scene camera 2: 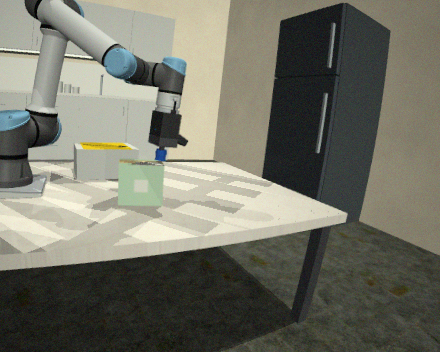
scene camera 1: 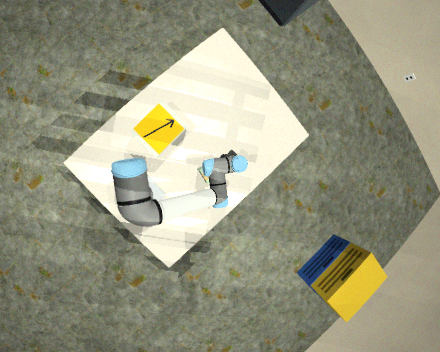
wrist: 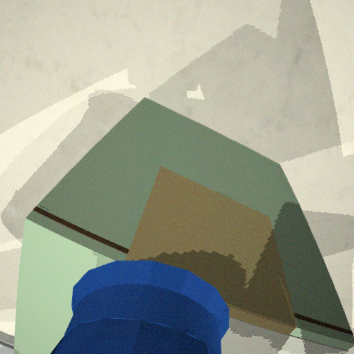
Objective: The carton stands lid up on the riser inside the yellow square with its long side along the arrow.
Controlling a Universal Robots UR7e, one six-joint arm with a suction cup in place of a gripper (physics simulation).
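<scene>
The carton [scene camera 2: 141, 185] [wrist: 140, 158] is pale green with a tan tape band and stands upright on the table [scene camera 2: 253, 206] [scene camera 1: 253, 115]. From above only a corner of the carton [scene camera 1: 204, 173] shows beside the wrist. My suction cup [scene camera 2: 160, 154] [wrist: 147, 305] is blue and sits right at the carton's top near its right edge. I cannot tell whether it touches. The grey riser [scene camera 2: 96, 164] stands behind and to the left of the carton. Its top bears the yellow square [scene camera 1: 149, 140] [scene camera 2: 103, 145] with a black arrow [scene camera 1: 159, 128]. Nothing stands on the riser.
A black fridge [scene camera 2: 323, 105] [scene camera 1: 285, 8] stands beyond the table's far corner. A blue and yellow box [scene camera 1: 344, 276] lies on the floor away from the table. The arm's base [scene camera 1: 131, 192] stands on the table near the riser.
</scene>
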